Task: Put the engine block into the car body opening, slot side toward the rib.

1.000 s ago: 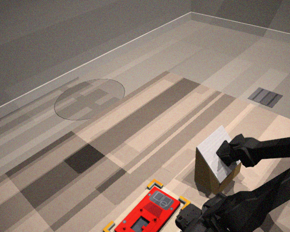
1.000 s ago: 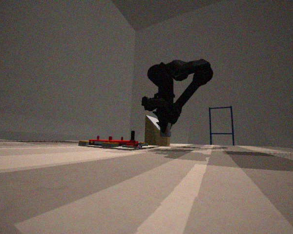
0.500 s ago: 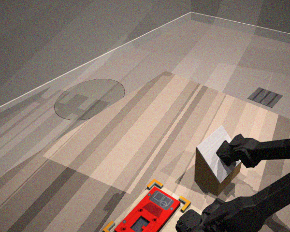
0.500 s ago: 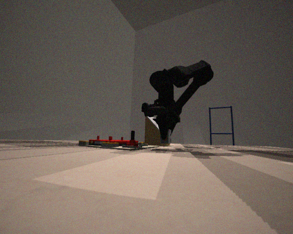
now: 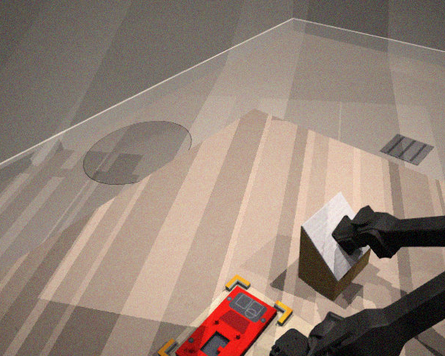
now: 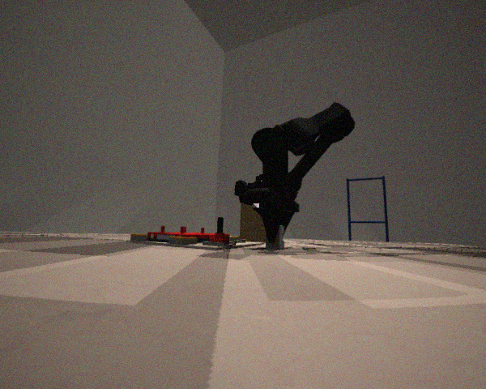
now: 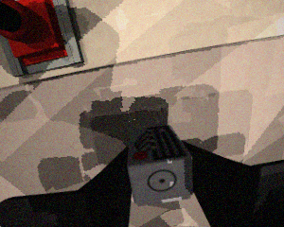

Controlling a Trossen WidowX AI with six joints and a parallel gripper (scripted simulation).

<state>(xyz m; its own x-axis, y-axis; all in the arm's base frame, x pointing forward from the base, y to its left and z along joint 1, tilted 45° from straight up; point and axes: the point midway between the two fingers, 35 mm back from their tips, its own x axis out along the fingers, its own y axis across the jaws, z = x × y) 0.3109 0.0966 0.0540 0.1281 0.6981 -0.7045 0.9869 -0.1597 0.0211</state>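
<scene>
The engine block is 10 mm above my gripper tip.
</scene>
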